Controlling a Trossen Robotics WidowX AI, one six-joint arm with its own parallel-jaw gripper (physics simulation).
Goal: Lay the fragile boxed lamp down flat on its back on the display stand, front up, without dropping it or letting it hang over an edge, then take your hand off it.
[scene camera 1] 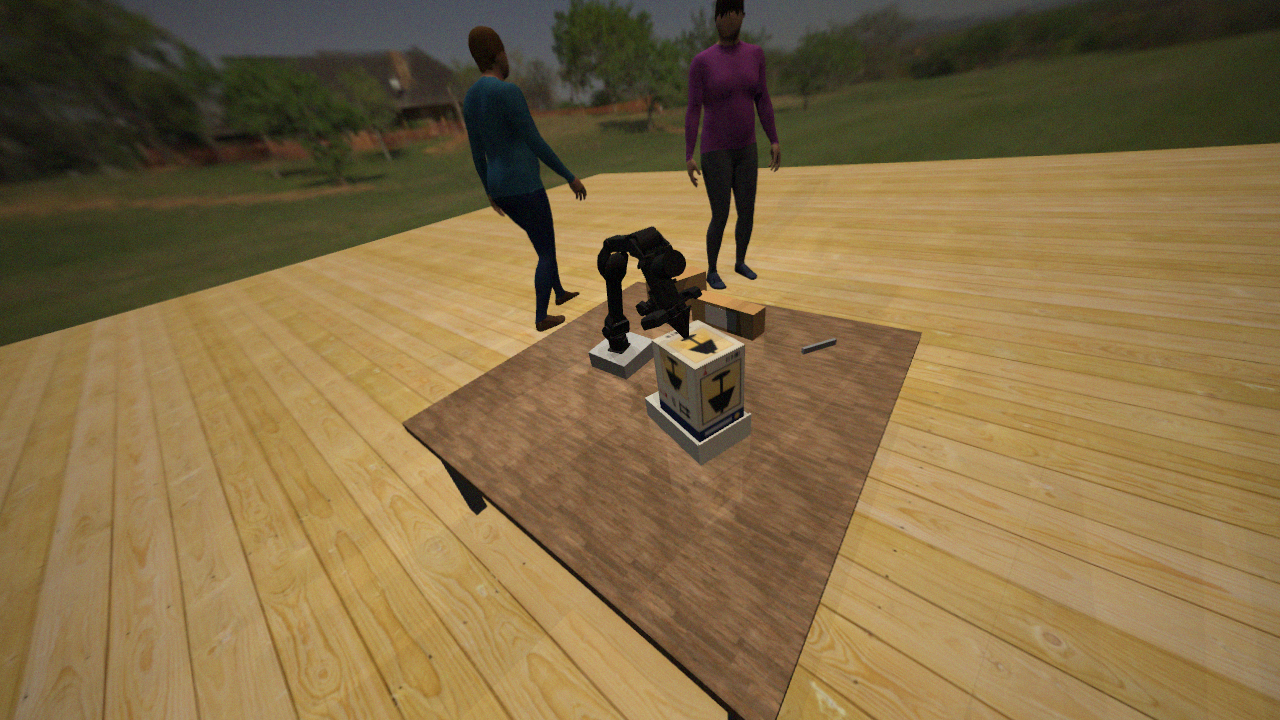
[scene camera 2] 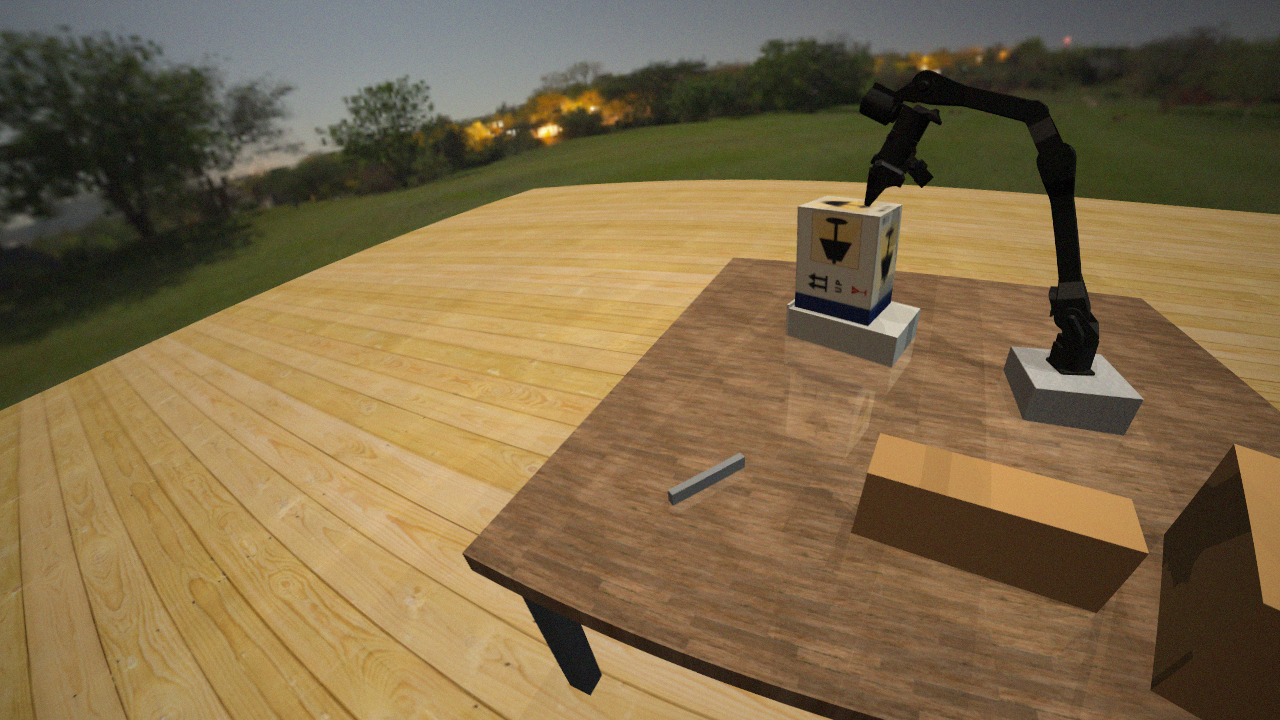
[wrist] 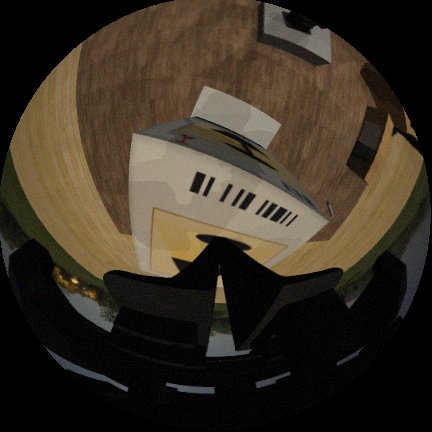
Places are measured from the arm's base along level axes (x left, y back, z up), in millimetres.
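Where they show: gripper, fingertip midpoint: [scene camera 1: 686, 337] [scene camera 2: 866, 205] [wrist: 218, 242]; arm's base at its link origin: [scene camera 1: 619, 347] [scene camera 2: 1069, 367].
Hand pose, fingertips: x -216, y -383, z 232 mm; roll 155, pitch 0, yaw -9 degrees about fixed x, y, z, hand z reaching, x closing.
Observation:
Each offset is from my fingertips to the centre of the thing. Level surfaces: height alone.
The boxed lamp [scene camera 1: 720, 394] [scene camera 2: 836, 255] [wrist: 170, 170], a tall white carton with yellow lamp pictures and a blue band at its foot, stands upright on the display stand [scene camera 1: 728, 438] [scene camera 2: 841, 336] [wrist: 235, 117]. The stand is a low, pale block. A bare strip of its top shows on the side toward the arm's base. My gripper [scene camera 1: 688, 334] [scene camera 2: 868, 202] [wrist: 218, 242] is shut and empty. It points down at the carton's top face, with its fingertips at or just above the lamp picture there; whether they touch cannot be told. The fingers hide part of that picture in the wrist view.
The arm's base sits on a grey block [scene camera 1: 617, 360] [scene camera 2: 1078, 402] [wrist: 295, 39]. A long brown box {dz -242, dx +586, dy +101 mm} [scene camera 1: 750, 323] [scene camera 2: 993, 528] [wrist: 367, 142] and a taller brown box {dz -217, dx +678, dy +360 mm} [scene camera 2: 1199, 582] stand on the table {dz -297 mm} [scene camera 1: 572, 465] [scene camera 2: 644, 573]. A grey bar {dz -286, dx +515, dy -258 mm} [scene camera 1: 819, 345] [scene camera 2: 706, 480] lies there too. Two people stand beyond the table.

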